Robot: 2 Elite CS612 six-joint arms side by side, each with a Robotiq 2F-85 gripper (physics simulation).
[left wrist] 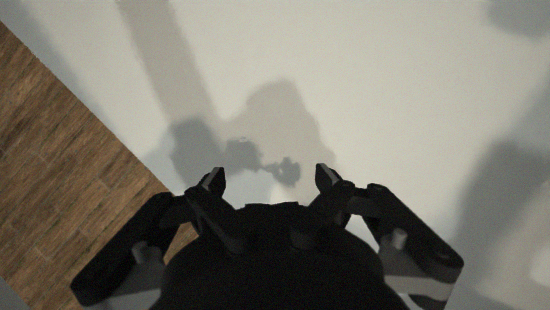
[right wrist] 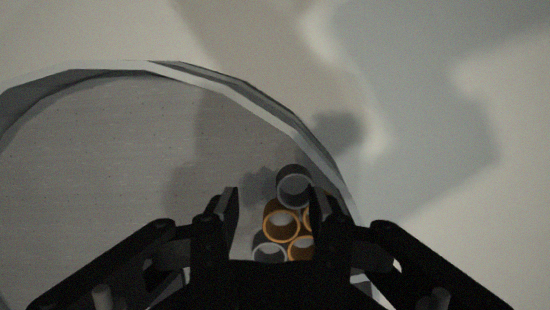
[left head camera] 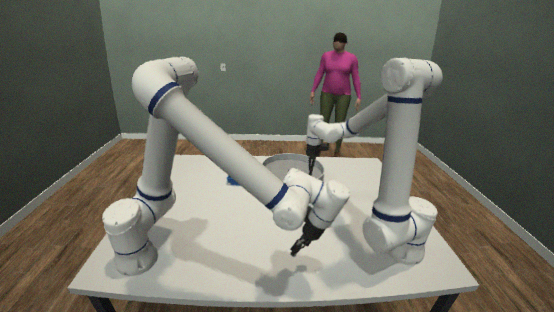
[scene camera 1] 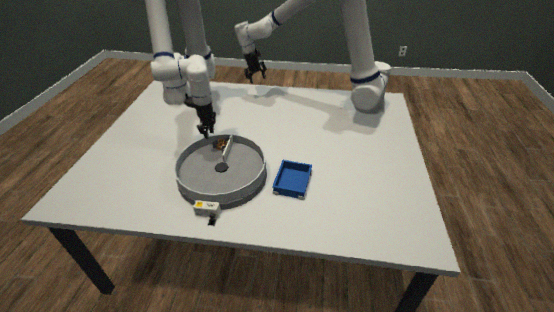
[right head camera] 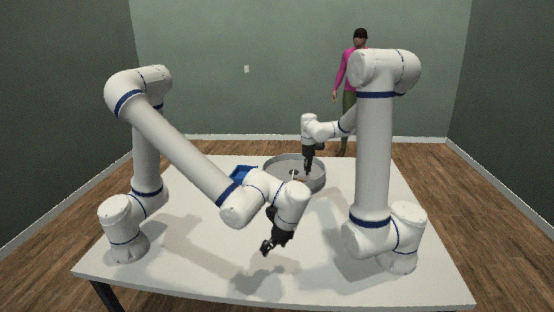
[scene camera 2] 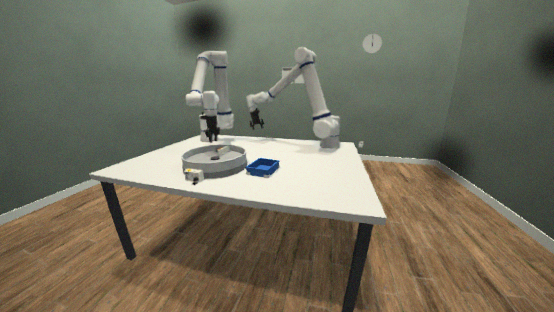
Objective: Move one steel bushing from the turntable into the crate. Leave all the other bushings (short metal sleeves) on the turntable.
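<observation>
The round grey turntable (scene camera 1: 182, 187) (scene camera 2: 230, 167) (right wrist: 125, 68) stands on the table. In the right wrist view a grey steel bushing (right wrist: 294, 187) stands near its wall, beside orange bushings (right wrist: 281, 226); another grey bushing (right wrist: 270, 252) shows below them. The right finger hides part of the group. My right gripper (scene camera 1: 206, 135) (scene camera 2: 213, 140) (right wrist: 273, 201) is open and empty above the bushings, at the turntable's far edge in scene camera 1. My left gripper (left head camera: 294, 252) (scene camera 1: 256, 80) (left wrist: 270, 174) is open and empty, high over the table, far from the turntable. The blue crate (scene camera 1: 293, 179) (scene camera 2: 263, 167) stands beside the turntable, empty inside.
A pale divider (scene camera 1: 228, 149) stands inside the turntable beside the bushings, and a dark hub (scene camera 1: 221, 167) is at its middle. A small white box (scene camera 1: 206, 208) (scene camera 2: 193, 174) with a yellow label stands at its near side. A person (left head camera: 338, 75) stands behind the table.
</observation>
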